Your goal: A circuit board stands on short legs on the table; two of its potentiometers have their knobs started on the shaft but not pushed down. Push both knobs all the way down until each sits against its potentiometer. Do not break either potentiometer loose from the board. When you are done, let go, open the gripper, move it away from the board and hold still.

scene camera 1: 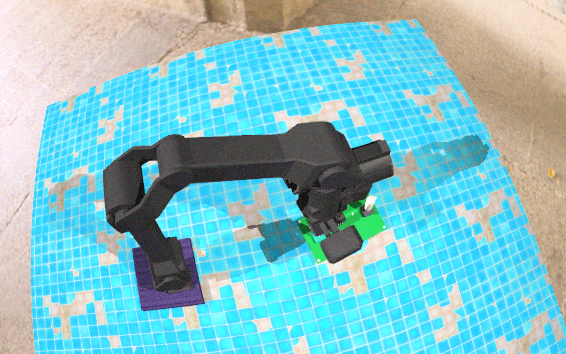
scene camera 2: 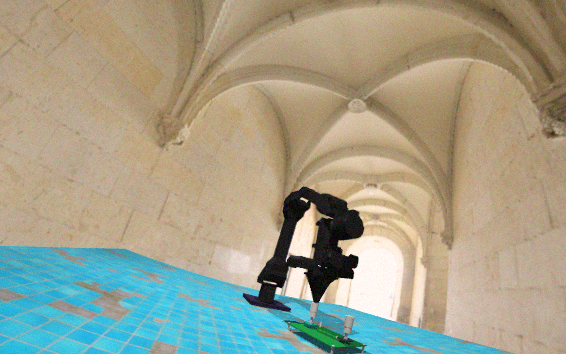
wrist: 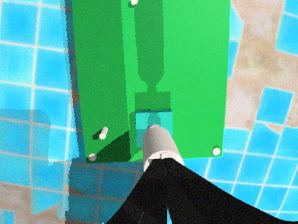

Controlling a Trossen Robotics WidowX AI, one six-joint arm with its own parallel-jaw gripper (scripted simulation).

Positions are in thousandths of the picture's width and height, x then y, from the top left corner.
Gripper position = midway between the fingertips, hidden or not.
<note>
In view: the gripper (scene camera 1: 566, 637) and a white knob (wrist: 529, 641).
The gripper shows as well in scene camera 2 (scene camera 2: 557, 855) and in the wrist view (wrist: 545, 748).
</note>
